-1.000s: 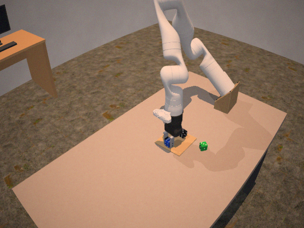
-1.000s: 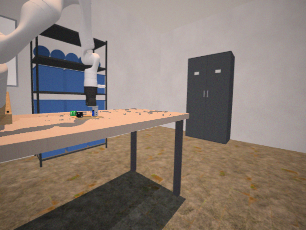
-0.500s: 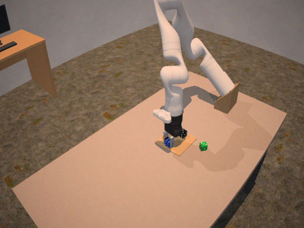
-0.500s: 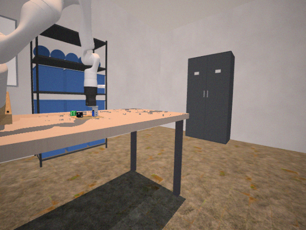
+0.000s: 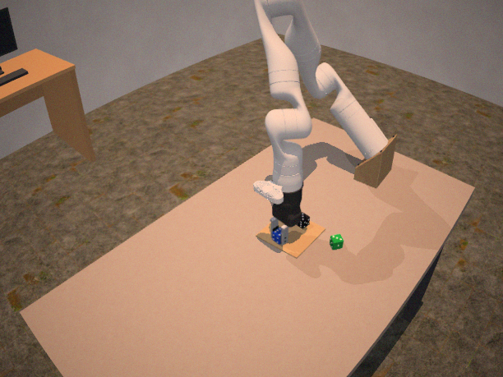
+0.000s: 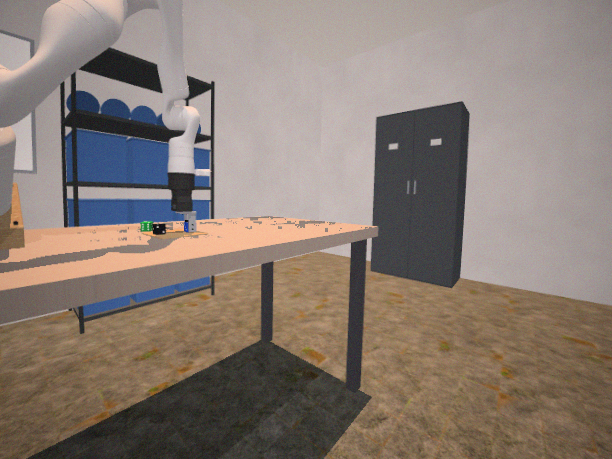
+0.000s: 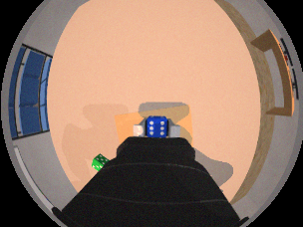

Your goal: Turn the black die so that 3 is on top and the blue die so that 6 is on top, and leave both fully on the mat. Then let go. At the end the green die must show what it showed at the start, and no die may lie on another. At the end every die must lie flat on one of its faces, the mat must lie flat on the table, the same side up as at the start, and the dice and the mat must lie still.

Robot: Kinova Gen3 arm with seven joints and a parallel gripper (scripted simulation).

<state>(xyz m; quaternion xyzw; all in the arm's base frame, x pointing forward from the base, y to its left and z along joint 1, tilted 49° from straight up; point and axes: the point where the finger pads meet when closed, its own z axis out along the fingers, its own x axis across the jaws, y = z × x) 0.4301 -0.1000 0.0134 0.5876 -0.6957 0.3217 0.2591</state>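
The blue die lies right at my hand. From my hand the other things lie so: black die: 90 mm behind, 20 mm to the left; green die: 140 mm to the left, 70 mm behind, 10 mm below; orange mat: 40 mm behind, 20 mm below, 10 mm to the left.
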